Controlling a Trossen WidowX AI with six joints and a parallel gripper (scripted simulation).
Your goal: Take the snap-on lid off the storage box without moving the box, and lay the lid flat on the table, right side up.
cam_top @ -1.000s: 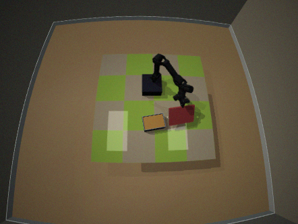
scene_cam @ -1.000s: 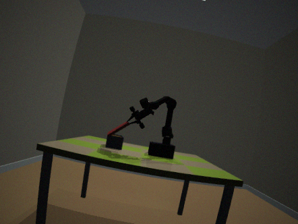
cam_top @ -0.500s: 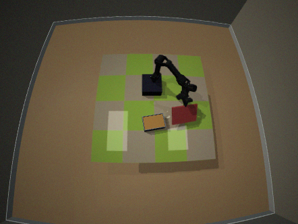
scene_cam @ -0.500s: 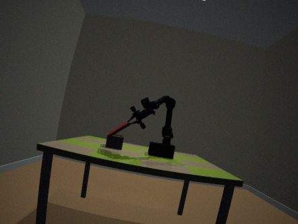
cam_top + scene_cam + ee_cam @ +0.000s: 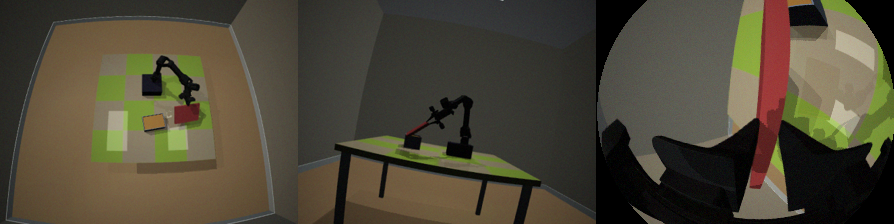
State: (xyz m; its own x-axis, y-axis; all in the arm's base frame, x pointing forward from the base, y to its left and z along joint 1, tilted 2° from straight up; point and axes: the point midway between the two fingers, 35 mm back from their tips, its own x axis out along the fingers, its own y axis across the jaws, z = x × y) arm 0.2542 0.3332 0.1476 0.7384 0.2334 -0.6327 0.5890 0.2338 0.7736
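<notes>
Right now the red lid is 60 mm ahead of my gripper tip, 20 mm to the left of it and 50 mm below it. Also, from my gripper tip: storage box (170 mm ahead, 280 mm to the right, 180 mm below).
</notes>
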